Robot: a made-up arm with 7 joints. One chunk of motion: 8 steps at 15 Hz.
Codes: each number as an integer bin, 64 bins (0 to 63) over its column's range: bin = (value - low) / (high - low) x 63, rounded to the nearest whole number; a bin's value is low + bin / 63 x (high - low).
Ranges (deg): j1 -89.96..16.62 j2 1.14..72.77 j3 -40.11..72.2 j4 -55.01..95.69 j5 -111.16..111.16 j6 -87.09..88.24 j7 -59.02..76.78
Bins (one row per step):
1: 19 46 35 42 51 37 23
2: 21 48 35 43 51 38 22
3: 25 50 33 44 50 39 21
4: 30 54 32 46 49 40 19
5: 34 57 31 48 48 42 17
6: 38 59 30 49 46 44 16
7: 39 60 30 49 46 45 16
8: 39 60 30 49 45 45 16
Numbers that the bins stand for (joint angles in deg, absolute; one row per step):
1: -57.82 53.44 22.28 45.46 68.81 15.88 -9.44
2: -54.43 55.72 22.28 47.85 68.81 18.66 -11.60
3: -47.67 57.99 18.72 50.24 65.28 21.45 -13.75
4: -39.21 62.54 16.94 55.02 61.76 24.23 -18.06
5: -32.44 65.95 15.15 59.81 58.23 29.80 -22.38
6: -25.67 68.22 13.37 62.20 51.17 35.36 -24.53
7: -23.98 69.36 13.37 62.20 51.17 38.15 -24.53
8: -23.98 69.36 13.37 62.20 47.64 38.15 -24.53

